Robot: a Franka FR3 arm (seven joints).
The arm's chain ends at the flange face. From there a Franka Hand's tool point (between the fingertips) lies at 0.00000 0.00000 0.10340 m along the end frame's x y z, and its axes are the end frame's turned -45 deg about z.
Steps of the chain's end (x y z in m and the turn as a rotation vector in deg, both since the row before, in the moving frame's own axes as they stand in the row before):
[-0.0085 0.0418 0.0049 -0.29 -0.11 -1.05]
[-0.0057 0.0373 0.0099 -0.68 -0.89 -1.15]
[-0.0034 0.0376 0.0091 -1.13 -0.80 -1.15]
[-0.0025 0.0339 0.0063 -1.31 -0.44 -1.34]
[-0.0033 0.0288 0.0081 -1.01 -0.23 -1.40]
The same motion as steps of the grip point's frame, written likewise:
[-0.0361 0.0238 0.0049 -0.13 -0.28 -1.05]
[-0.0324 0.0221 0.0099 0.15 -1.11 -1.15]
[-0.0314 0.0246 0.0091 -0.23 -1.36 -1.15]
[-0.0280 0.0233 0.0063 -0.62 -1.24 -1.34]
[-0.0243 0.0190 0.0081 -0.55 -0.88 -1.40]

